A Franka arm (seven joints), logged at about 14 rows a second.
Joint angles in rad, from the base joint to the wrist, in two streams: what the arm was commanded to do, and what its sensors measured. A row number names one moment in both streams.
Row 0, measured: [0.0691, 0.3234, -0.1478, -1.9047, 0.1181, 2.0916, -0.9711]
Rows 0 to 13, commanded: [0.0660, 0.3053, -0.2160, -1.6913, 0.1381, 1.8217, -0.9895]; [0.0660, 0.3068, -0.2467, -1.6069, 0.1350, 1.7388, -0.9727]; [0.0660, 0.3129, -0.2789, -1.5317, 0.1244, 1.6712, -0.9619]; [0.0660, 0.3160, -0.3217, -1.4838, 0.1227, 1.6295, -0.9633]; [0.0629, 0.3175, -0.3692, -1.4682, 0.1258, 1.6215, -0.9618]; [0.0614, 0.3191, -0.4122, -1.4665, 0.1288, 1.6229, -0.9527]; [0.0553, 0.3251, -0.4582, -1.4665, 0.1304, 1.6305, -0.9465]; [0.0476, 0.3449, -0.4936, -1.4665, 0.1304, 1.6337, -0.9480]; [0.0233, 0.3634, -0.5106, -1.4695, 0.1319, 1.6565, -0.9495]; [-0.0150, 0.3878, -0.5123, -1.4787, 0.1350, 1.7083, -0.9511]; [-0.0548, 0.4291, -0.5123, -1.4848, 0.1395, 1.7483, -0.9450]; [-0.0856, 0.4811, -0.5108, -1.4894, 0.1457, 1.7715, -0.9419]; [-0.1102, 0.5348, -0.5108, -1.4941, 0.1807, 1.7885, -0.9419]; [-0.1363, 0.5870, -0.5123, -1.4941, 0.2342, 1.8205, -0.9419]
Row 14, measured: [-0.0991, 0.4689, -0.5092, -1.5211, 0.1616, 1.7798, -0.9618]
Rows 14 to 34, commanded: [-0.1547, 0.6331, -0.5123, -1.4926, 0.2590, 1.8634, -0.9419]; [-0.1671, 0.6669, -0.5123, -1.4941, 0.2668, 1.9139, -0.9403]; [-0.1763, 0.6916, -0.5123, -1.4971, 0.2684, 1.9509, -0.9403]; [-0.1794, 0.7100, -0.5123, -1.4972, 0.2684, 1.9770, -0.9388]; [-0.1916, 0.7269, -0.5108, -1.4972, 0.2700, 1.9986, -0.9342]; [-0.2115, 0.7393, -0.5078, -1.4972, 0.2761, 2.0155, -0.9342]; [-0.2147, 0.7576, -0.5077, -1.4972, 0.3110, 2.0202, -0.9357]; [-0.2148, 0.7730, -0.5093, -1.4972, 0.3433, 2.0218, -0.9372]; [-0.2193, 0.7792, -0.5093, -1.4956, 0.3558, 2.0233, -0.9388]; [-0.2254, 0.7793, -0.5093, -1.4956, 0.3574, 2.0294, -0.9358]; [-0.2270, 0.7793, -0.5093, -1.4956, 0.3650, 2.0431, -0.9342]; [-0.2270, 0.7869, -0.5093, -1.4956, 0.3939, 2.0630, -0.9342]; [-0.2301, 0.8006, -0.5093, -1.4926, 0.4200, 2.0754, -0.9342]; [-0.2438, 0.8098, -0.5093, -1.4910, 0.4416, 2.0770, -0.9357]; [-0.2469, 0.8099, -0.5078, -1.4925, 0.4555, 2.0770, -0.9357]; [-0.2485, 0.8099, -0.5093, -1.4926, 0.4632, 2.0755, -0.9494]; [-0.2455, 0.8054, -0.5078, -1.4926, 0.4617, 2.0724, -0.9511]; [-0.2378, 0.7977, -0.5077, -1.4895, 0.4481, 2.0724, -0.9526]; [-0.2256, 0.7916, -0.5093, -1.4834, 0.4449, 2.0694, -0.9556]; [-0.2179, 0.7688, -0.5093, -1.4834, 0.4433, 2.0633, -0.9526]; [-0.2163, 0.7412, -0.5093, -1.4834, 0.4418, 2.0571, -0.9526]
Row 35, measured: [-0.2240, 0.7862, -0.5089, -1.4939, 0.4382, 2.0746, -0.9448]
